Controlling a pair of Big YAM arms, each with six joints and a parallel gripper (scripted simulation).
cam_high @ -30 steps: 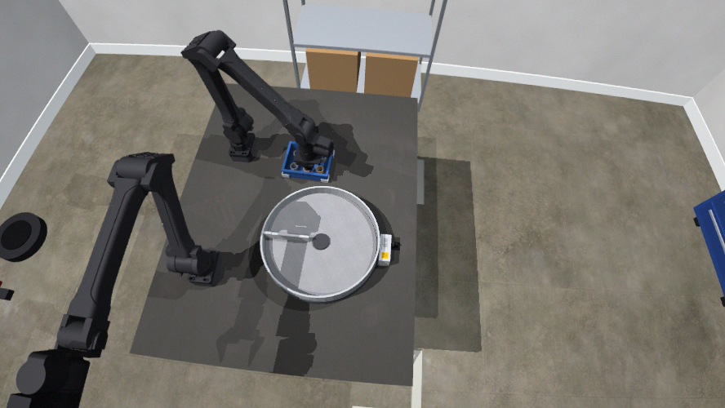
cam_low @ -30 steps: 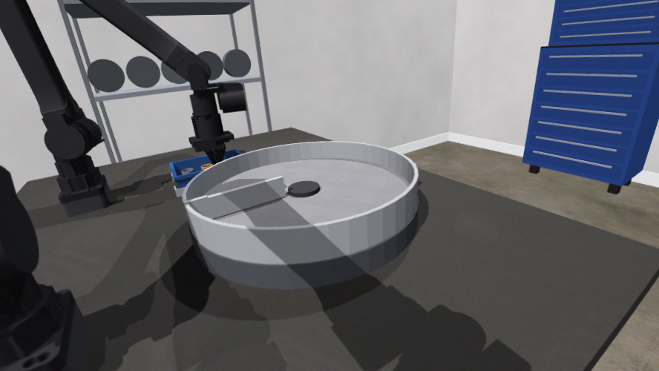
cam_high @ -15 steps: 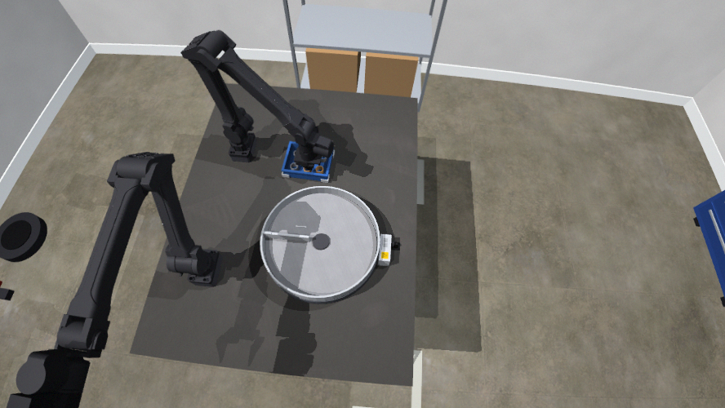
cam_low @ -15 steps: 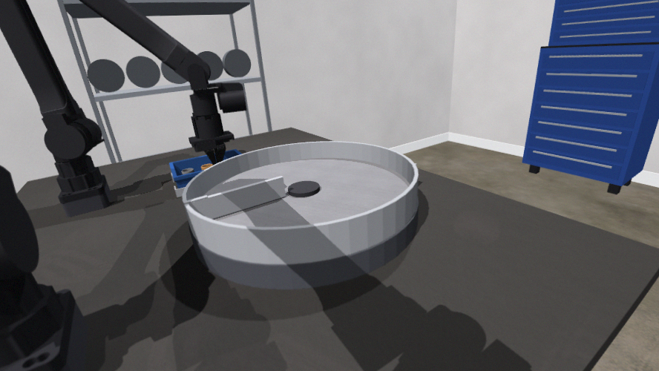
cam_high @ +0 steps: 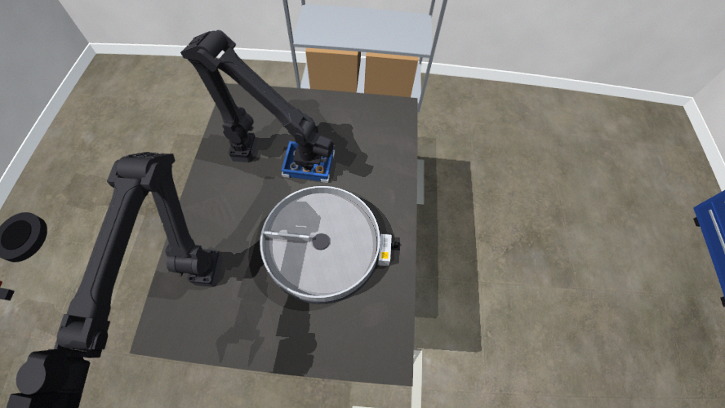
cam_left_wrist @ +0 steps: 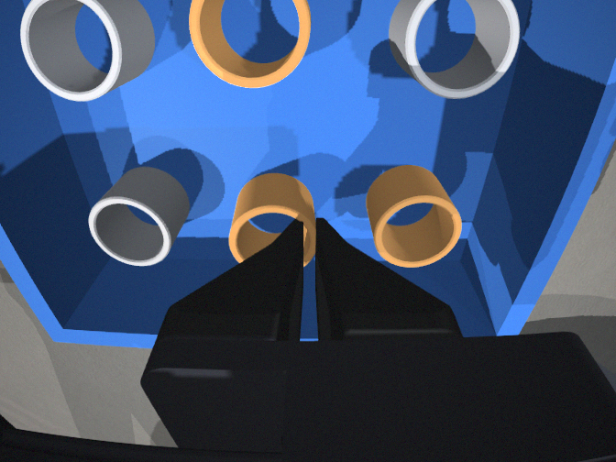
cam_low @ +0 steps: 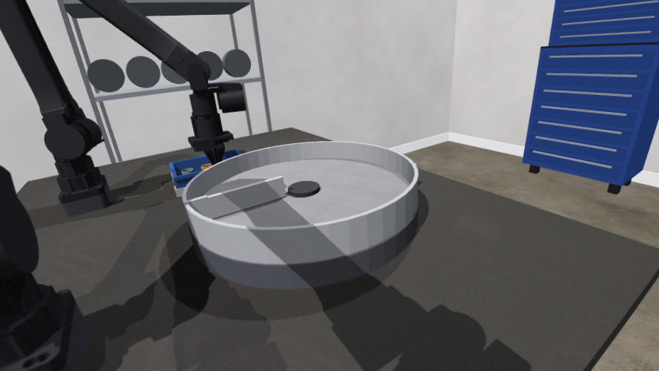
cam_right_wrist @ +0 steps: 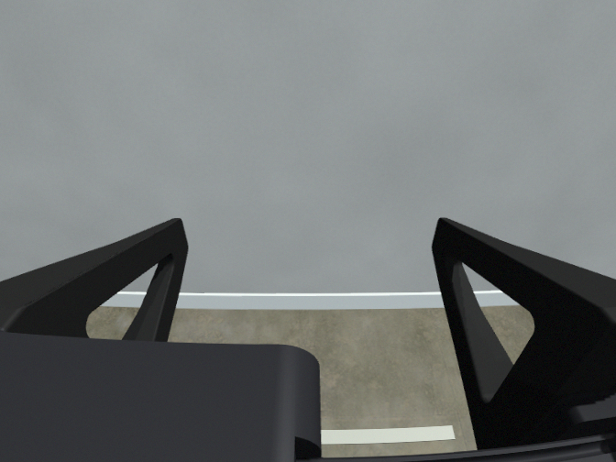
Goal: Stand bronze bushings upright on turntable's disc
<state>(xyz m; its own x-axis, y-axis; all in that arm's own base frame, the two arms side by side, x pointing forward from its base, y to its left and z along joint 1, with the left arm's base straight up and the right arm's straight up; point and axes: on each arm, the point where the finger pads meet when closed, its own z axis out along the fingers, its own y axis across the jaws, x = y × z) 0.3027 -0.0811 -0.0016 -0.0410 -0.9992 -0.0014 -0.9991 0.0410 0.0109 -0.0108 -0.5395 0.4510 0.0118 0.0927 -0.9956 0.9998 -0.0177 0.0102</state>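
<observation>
Right now my left hand is 40 mm to the right of the blue crate, 10 mm past it and 10 mm above it. The rest, counted from my left hand: turntable disc (320 mm to the right, 100 mm ahead, 20 mm above).
</observation>
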